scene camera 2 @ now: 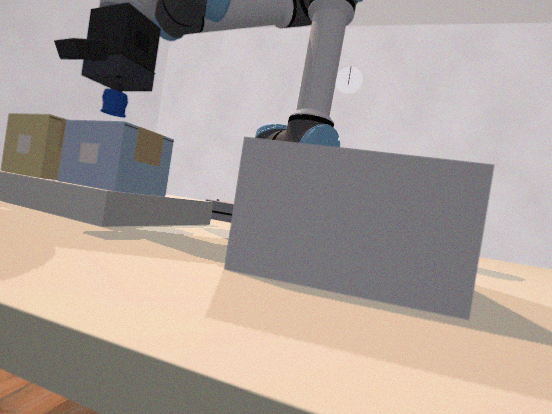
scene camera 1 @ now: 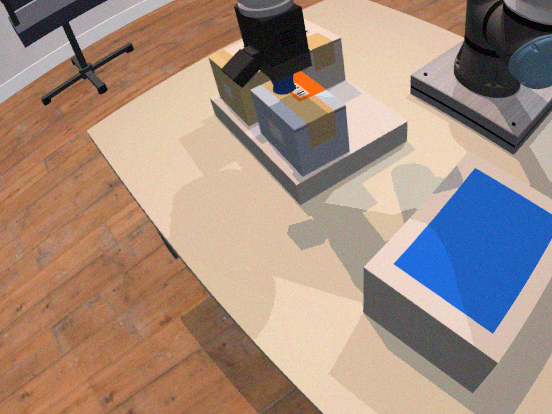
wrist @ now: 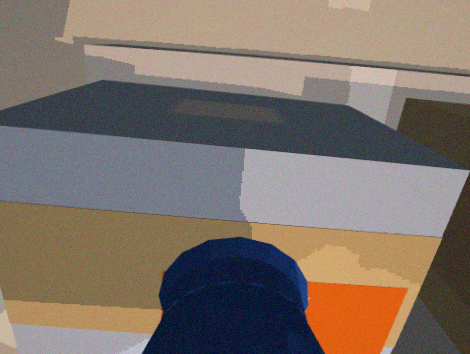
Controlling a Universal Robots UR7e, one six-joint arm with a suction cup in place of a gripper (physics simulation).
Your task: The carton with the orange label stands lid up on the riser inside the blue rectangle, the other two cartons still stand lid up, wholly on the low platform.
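Places are measured from the arm's base along level axes (x ahead, y left, z up), in metres.
Where they show: hand, its tool point: (scene camera 2: 113,113) (scene camera 1: 284,87) (wrist: 234,301); arm's base, origin of its link: (scene camera 1: 487,76).
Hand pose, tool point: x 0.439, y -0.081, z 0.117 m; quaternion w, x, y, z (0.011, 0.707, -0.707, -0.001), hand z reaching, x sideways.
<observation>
Each offset is from my tool point to the top centre of the thing. Level surfaces: height alone.
The carton with the orange label {dz -0.021, dx -0.014, dy +0.005 m} (scene camera 1: 285,137) (scene camera 2: 95,175) (wrist: 125,165) is blue-grey and stands lid up at the front of the low platform (scene camera 1: 377,125) (scene camera 2: 155,212). My gripper (scene camera 1: 284,92) (scene camera 2: 115,115) (wrist: 235,265), a dark blue suction cup, is over its lid and hides part of the label. A narrow gap shows under the cup in scene camera 2; it holds nothing. An olive carton {dz -0.015, dx -0.006, dy -0.158 m} (scene camera 1: 230,95) (scene camera 2: 30,145) and a grey carton {dz -0.016, dx -0.139, dy -0.158 m} (scene camera 1: 334,65) stand behind on the platform, partly hidden by the arm. The riser {dz -0.047, dx -0.055, dy +0.369 m} (scene camera 1: 425,325) (scene camera 2: 360,225) bears the blue rectangle {dz -0.047, dx -0.055, dy +0.369 m} (scene camera 1: 480,260).
The arm's base plate (scene camera 1: 435,95) is at the upper right in scene camera 1. The riser stands front right of the platform, with table top {dz -0.167 m} (scene camera 1: 240,240) between and around them. The table's edge runs along the left. A dark stand (scene camera 1: 82,65) is on the floor beyond.
</observation>
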